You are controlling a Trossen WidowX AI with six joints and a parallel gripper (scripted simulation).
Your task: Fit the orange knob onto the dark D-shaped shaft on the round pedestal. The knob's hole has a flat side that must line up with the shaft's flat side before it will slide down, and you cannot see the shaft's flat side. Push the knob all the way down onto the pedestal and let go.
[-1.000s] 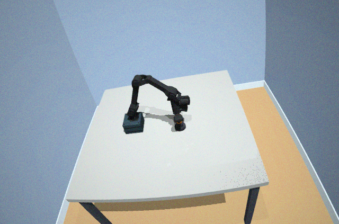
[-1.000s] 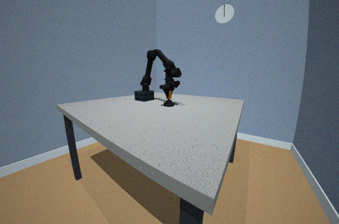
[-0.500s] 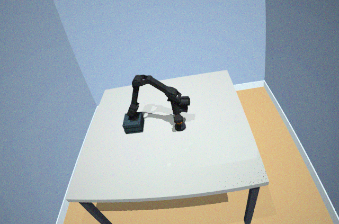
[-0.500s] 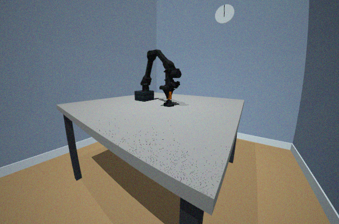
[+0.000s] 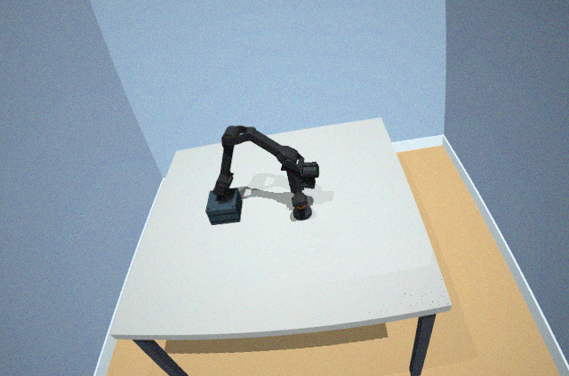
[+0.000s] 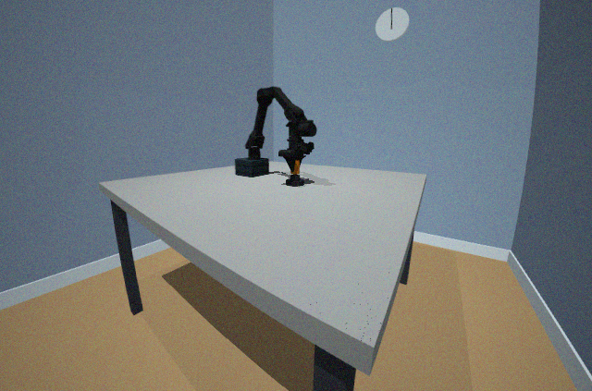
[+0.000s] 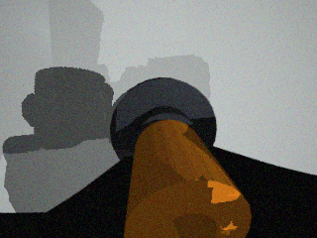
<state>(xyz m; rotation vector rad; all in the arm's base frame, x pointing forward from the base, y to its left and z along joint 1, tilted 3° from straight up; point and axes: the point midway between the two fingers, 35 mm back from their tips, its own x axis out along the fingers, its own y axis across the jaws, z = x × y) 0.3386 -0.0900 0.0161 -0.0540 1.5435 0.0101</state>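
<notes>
My gripper tip is 3 cm above the round pedestal. Round my gripper tip: orange knob (2 cm above).
</notes>
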